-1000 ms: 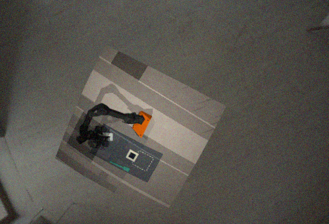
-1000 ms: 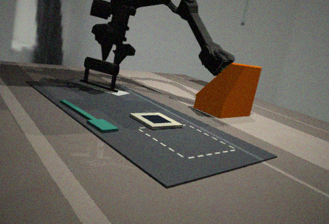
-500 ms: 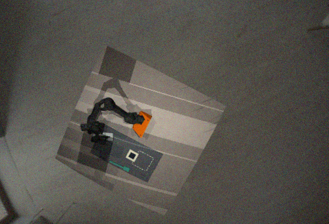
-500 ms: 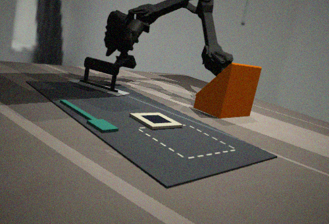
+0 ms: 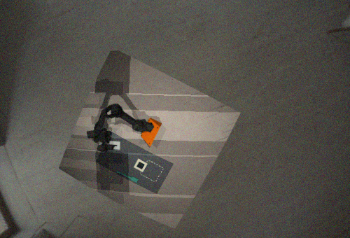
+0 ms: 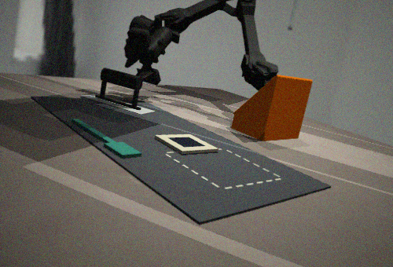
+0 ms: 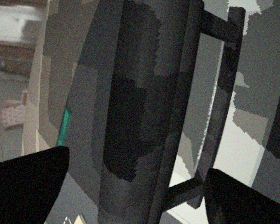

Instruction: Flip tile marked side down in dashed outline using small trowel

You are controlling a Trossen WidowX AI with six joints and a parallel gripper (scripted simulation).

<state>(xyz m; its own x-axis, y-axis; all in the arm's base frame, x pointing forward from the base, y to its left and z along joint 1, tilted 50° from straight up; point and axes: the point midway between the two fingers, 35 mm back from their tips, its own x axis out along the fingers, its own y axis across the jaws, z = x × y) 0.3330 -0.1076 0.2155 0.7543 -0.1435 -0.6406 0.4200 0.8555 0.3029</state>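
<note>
Now: gripper tip 4 cm short of the dark mat, 27 cm to the right of it and 10 cm above it. From my gripper tip the other things lie so: tile 1 cm ahead, 33 cm to the left, 8 cm below.
</note>
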